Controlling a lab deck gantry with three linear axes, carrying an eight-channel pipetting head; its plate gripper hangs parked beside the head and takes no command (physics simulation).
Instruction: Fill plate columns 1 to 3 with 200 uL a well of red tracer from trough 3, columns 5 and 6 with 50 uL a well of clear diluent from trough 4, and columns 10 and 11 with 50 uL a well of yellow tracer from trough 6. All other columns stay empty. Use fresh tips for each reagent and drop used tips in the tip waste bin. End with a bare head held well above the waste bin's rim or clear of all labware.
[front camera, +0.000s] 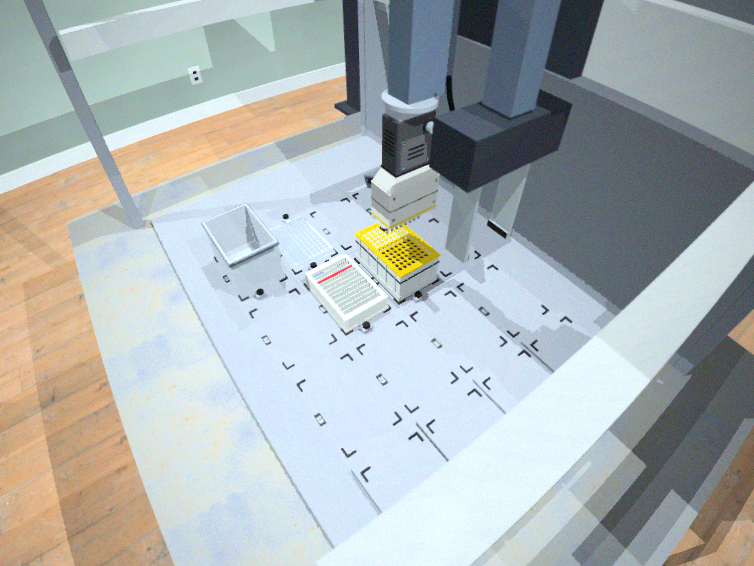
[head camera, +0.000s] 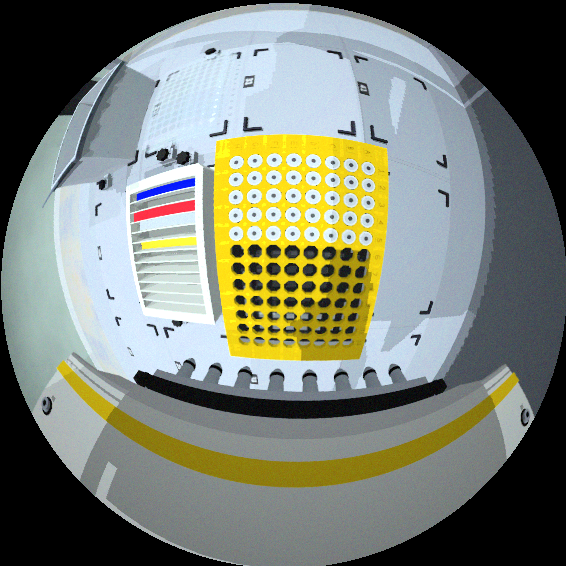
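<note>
The pipetting head (front camera: 404, 193) (head camera: 285, 448) is over the back end of the yellow tip rack (front camera: 431, 257) (head camera: 223, 295), its eight nozzles bare. White tips fill rack columns 1 to 5; the holes of columns 6 to 12 are empty. Beside the rack, the white trough holder (front camera: 367, 316) (head camera: 207, 285) shows blue in trough 1, red in 3, pale clear liquid in 4 and yellow in 6. The clear plate (front camera: 304, 240) (head camera: 190, 97) shows no colour in its wells. The waste bin (front camera: 248, 258) (head camera: 118, 116) stands beside the plate. The parked plate gripper (front camera: 479, 240) is open and empty.
The dark gripper body (front camera: 472, 146) hangs to the right of the head on its own column (front camera: 520, 60). Black locating knobs stand by the plate, the trough holder and the rack. A frame post (front camera: 91, 115) rises behind the bin. A pale frame beam (front camera: 517, 426) crosses the front.
</note>
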